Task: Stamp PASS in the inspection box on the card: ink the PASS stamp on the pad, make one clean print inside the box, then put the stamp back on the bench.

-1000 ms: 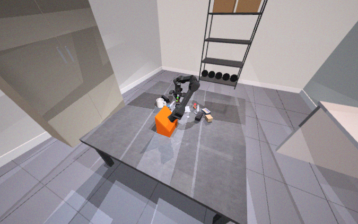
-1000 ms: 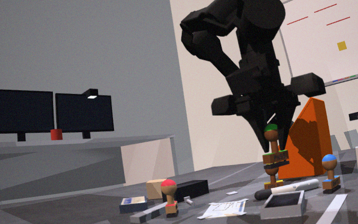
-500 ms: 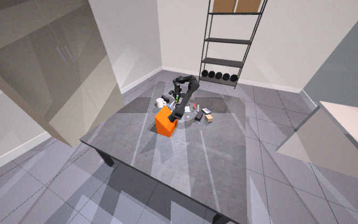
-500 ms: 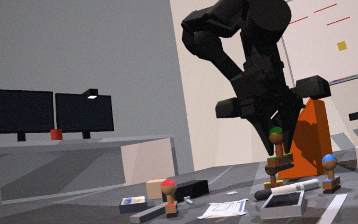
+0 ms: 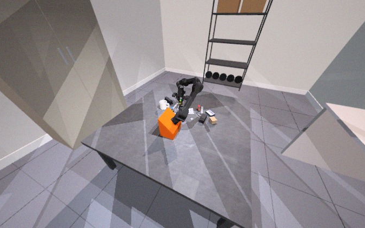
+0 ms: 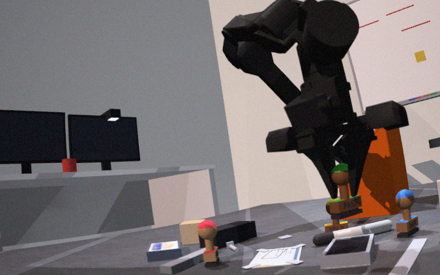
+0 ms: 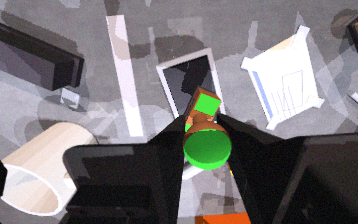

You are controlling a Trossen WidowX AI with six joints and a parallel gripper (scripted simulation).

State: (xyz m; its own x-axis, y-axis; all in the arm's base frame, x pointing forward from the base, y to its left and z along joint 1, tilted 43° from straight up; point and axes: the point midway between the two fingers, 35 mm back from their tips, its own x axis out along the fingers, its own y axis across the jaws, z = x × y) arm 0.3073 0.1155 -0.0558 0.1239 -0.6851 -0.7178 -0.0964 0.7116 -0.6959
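Now: the ink pad 7 cm below my gripper tip. The rest, counted from my gripper tip: blue-topped stamp (10 cm behind, 5 cm to the left, 6 cm below); white marker (8 cm behind, 5 cm to the right, 7 cm below); green-topped pass stamp (right at my gripper tip).
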